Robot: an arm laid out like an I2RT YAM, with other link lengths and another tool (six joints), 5 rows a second.
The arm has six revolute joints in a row. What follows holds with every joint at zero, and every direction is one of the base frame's.
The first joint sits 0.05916 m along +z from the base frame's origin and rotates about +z.
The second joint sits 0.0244 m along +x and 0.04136 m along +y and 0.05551 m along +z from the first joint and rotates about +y.
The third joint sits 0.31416 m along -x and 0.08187 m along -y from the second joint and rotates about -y.
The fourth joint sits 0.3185 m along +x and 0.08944 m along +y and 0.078 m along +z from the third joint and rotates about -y.
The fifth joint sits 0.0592 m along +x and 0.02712 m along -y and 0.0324 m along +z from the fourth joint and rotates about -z.
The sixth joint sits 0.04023 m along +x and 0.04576 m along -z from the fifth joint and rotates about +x.
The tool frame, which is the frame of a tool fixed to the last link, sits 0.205 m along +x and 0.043 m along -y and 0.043 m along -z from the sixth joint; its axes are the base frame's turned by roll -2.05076, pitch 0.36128 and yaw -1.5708 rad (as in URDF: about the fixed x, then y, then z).
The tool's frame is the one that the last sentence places.
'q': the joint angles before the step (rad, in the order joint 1, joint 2, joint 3, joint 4, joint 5, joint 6). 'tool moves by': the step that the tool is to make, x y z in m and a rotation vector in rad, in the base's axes. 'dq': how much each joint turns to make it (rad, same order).
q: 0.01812, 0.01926, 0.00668, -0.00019, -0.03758, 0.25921
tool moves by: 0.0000, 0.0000, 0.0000, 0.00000, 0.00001, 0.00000
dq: 0.00000, 0.00002, 0.00001, 0.00000, 0.00000, 0.00000
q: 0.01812, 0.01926, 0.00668, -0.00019, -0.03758, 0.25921
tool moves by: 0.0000, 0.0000, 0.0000, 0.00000, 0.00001, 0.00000
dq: 0.00000, 0.00002, 0.00001, 0.00000, 0.00000, 0.00000
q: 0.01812, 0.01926, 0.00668, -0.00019, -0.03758, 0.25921
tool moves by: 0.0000, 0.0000, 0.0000, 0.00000, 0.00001, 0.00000
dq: 0.00000, 0.00002, 0.00001, 0.00000, 0.00000, 0.00000
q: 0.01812, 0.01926, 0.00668, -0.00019, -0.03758, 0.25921
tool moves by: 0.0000, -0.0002, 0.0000, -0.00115, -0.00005, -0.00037
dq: -0.00051, -0.00019, -0.00010, -0.00011, -0.00012, -0.00115
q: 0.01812, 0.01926, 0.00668, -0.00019, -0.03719, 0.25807
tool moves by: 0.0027, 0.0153, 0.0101, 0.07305, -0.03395, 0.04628
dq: 0.00072, 0.00022, 0.00014, 0.03975, -0.04507, 0.07285
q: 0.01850, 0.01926, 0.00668, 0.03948, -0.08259, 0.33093
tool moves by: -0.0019, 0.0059, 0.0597, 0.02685, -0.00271, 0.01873
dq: 0.00012, 0.12420, 0.18664, -0.05673, -0.01780, 0.02745
